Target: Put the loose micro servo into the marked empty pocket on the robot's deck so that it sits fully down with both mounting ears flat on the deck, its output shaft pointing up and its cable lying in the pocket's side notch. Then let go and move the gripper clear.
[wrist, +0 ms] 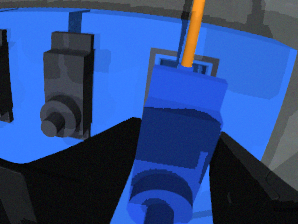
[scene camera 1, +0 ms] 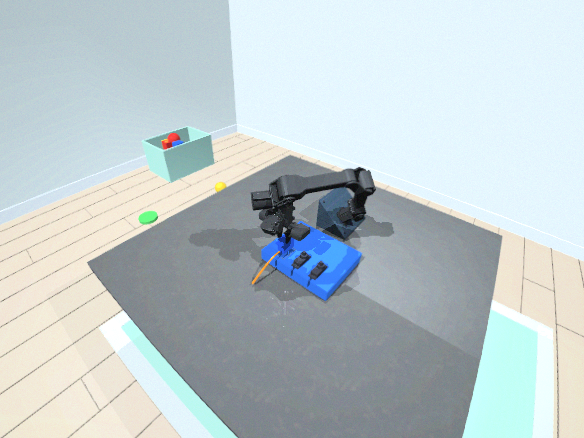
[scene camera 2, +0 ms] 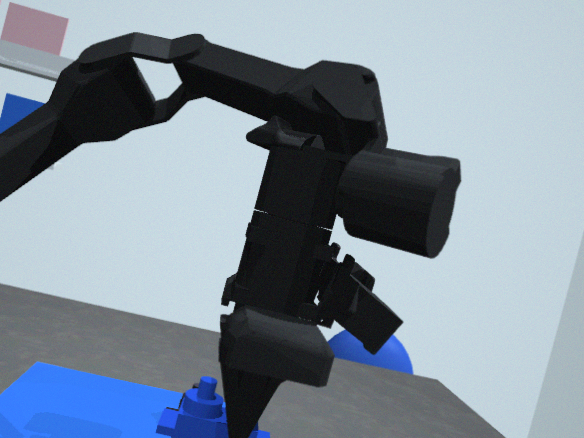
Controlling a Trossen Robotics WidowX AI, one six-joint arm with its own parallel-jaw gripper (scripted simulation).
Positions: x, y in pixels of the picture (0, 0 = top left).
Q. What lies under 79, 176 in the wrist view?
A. The gripper.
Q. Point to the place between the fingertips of the gripper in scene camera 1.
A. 283, 240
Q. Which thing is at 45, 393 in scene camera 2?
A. A blue deck.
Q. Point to a blue deck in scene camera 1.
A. At 341, 259
